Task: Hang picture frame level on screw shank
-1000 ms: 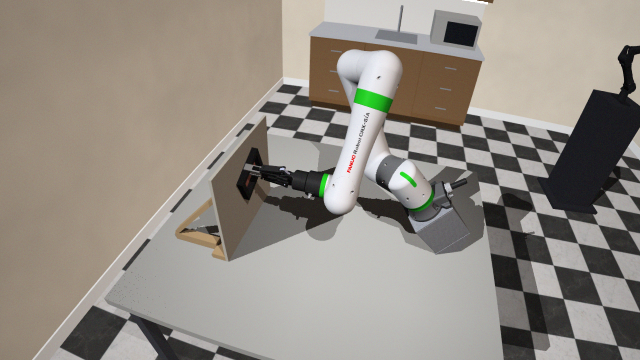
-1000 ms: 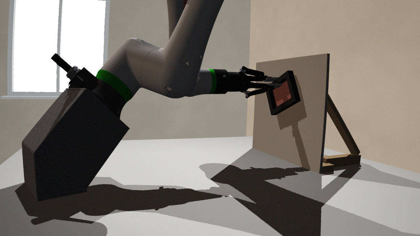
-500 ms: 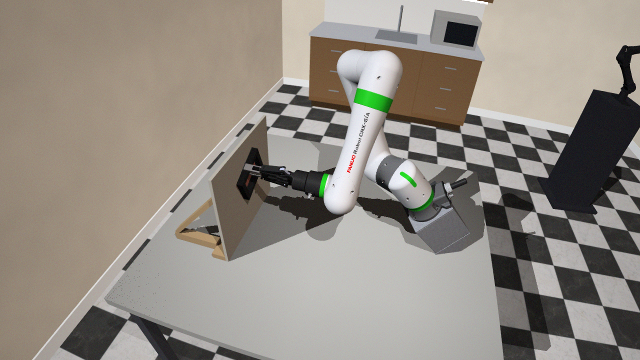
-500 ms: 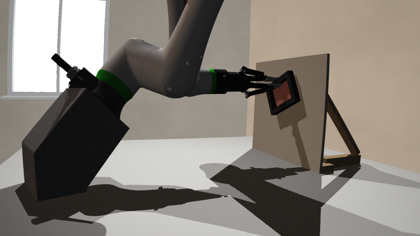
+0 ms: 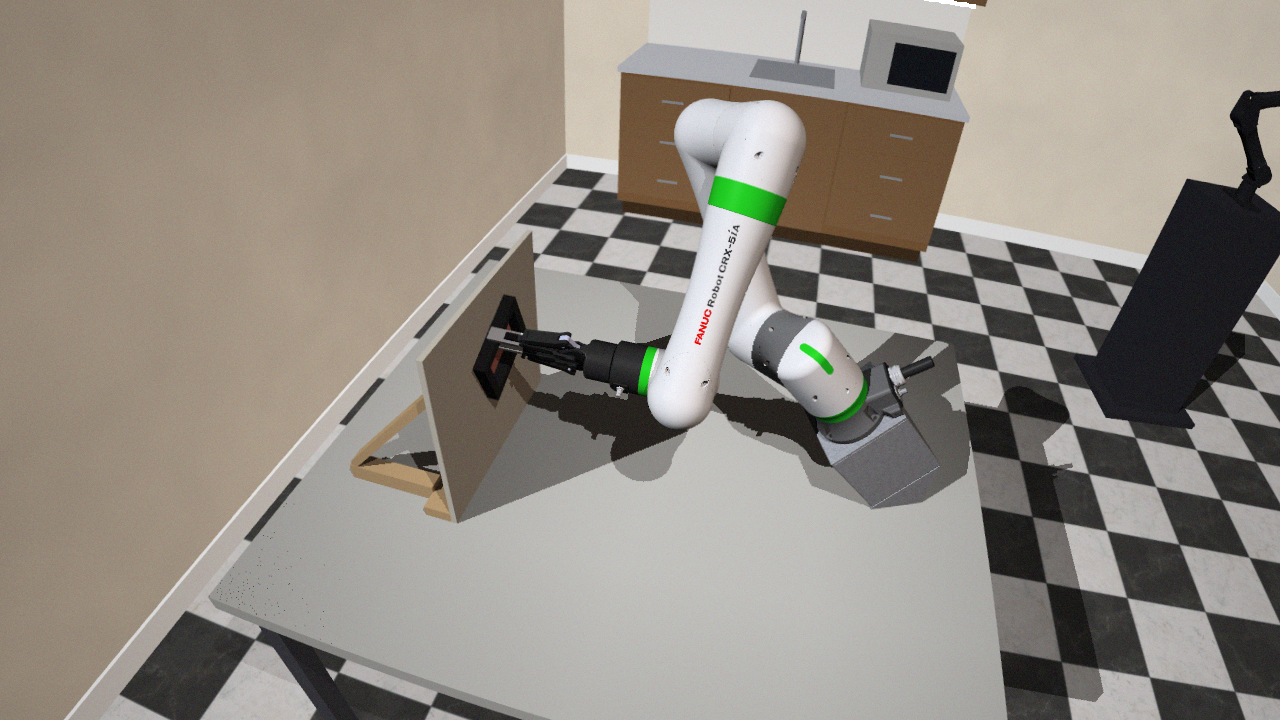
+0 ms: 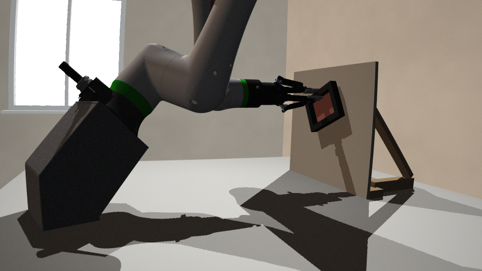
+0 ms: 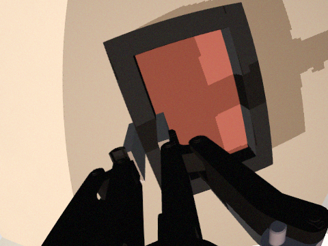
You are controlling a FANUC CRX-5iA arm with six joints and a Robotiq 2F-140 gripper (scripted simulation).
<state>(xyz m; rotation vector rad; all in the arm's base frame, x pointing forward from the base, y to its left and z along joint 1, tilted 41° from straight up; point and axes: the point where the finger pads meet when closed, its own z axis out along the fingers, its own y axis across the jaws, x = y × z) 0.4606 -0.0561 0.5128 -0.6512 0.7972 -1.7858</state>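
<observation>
The black picture frame lies 40 mm below my hand, 30 mm to the right of it and 30 mm ahead of it. Also, from my hand: tan board (110 mm below, 50 mm ahead, 30 mm to the right).
</observation>
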